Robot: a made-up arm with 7 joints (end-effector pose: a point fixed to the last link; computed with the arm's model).
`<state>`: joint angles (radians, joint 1 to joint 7).
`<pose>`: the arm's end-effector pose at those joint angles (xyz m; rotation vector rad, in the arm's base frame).
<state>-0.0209 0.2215 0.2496 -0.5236 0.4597 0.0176 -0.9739</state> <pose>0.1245 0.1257 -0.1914 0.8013 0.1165 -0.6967</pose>
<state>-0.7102 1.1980 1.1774 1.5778 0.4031 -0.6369 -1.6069</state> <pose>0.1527 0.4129 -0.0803 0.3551 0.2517 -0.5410</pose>
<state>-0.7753 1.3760 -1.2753 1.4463 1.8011 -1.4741 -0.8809</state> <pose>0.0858 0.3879 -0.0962 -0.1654 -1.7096 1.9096</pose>
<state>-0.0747 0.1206 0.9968 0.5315 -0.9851 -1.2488 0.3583</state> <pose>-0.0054 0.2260 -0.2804 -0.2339 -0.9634 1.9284</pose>
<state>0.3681 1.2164 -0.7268 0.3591 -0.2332 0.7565 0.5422</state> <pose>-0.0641 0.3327 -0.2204 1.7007 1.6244 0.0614</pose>
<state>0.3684 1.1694 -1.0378 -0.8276 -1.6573 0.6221 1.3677</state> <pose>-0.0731 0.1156 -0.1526 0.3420 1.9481 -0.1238</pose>
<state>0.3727 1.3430 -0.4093 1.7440 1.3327 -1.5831 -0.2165</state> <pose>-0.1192 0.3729 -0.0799 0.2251 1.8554 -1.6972</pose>
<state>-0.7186 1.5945 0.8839 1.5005 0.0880 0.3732 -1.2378</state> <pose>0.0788 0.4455 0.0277 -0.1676 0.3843 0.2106</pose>
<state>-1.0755 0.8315 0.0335 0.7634 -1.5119 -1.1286 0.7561</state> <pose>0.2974 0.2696 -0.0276 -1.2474 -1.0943 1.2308</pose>
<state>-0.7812 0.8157 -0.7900 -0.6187 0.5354 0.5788 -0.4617</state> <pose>0.2289 0.0602 -0.1104 1.4137 -0.2634 -0.7984</pose>
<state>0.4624 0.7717 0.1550 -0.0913 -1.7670 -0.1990 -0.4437</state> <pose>0.0221 0.2589 -0.2121 -0.8851 0.0135 0.0835</pose>
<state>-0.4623 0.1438 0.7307 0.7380 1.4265 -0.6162 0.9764</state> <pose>0.2060 0.1389 -0.3152 1.1388 -0.3149 0.6543</pose>
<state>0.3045 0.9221 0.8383 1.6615 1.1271 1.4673 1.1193</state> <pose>-0.1751 0.3366 -0.1331 -1.5671 -1.5535 -0.3449</pose>
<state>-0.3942 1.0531 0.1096 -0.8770 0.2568 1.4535 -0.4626</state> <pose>0.1712 0.2109 -0.0485 0.9527 0.4040 0.1692</pose>
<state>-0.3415 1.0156 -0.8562 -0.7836 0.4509 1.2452 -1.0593</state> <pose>0.1453 0.1431 -0.1732 1.0875 1.1349 -1.1305</pose>
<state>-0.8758 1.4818 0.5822 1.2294 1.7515 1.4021 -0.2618</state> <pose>0.0807 0.3961 0.0751 0.8557 1.7187 2.2976</pose>
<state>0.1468 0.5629 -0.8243 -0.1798 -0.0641 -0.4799 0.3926</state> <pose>0.0208 0.0488 -0.2637 0.0178 0.0130 -0.4969</pose>
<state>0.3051 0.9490 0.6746 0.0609 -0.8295 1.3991 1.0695</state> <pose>0.0243 0.3278 -0.1663 0.6510 1.4174 1.4546</pose>
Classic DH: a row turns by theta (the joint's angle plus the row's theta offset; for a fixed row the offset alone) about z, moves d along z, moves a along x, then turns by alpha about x. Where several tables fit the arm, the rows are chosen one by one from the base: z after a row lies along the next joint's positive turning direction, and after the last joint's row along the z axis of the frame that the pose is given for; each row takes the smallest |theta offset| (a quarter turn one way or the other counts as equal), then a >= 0, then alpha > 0; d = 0 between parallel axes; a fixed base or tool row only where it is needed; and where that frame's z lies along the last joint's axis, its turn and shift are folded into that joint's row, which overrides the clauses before.
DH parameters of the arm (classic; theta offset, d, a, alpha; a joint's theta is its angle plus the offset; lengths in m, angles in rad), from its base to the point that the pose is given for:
base (fixed): -0.071 0 0 -1.3004
joint 1: -1.3111 0.0357 -0.0135 -1.5708
joint 2: 1.2915 0 -0.009 1.5708
joint 3: 1.5708 -0.2487 0.0199 -1.5708
joint 4: 1.5708 0.001 0.0062 1.5708
joint 5: 0 0.1121 0.0002 -1.5708
joint 6: -1.5708 0 0.0568 1.5708
joint 7: 0 0 0 0

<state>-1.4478 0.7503 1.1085 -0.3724 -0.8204 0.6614 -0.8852</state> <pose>0.1836 0.2411 0.1140 0.1965 -1.5190 -0.6250</pose>
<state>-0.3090 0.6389 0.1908 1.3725 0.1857 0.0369 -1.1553</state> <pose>0.0842 0.2924 -0.3259 -0.2126 1.3999 -0.5429</pose>
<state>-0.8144 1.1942 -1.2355 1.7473 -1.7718 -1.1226 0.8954</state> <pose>0.1733 0.3818 -0.0536 0.6779 -0.9338 1.6650</pose>
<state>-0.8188 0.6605 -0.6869 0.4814 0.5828 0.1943 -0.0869</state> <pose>0.3109 0.1196 -0.2080 1.5387 0.1588 -0.4224</pose>
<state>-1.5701 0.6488 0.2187 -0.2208 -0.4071 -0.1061 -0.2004</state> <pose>0.2407 0.1055 0.1623 0.2247 -1.6977 -0.3306</pose>
